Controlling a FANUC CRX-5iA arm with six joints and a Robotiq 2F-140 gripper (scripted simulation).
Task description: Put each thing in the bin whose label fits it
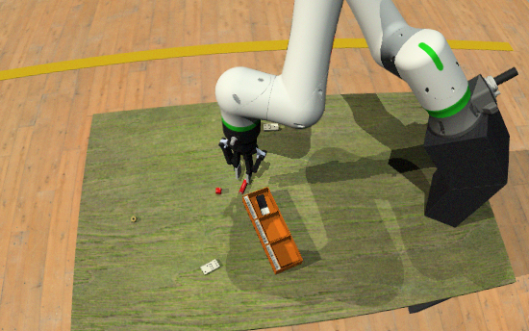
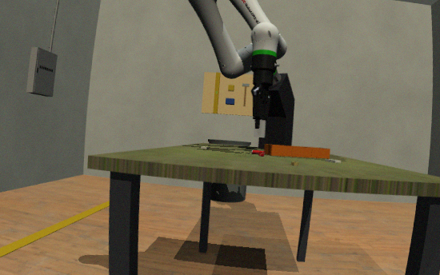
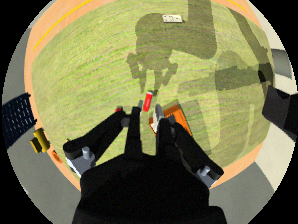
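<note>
Right now my hand is 9 cm above the red cylinder. The rest, counted from my hand: orange bin (16 cm to the left, 8 cm below, 6 cm behind); black-and-white block (8 cm to the left, 8 cm below, 5 cm behind); small red cube (9 cm below, 8 cm ahead, 1 cm to the left).
</note>
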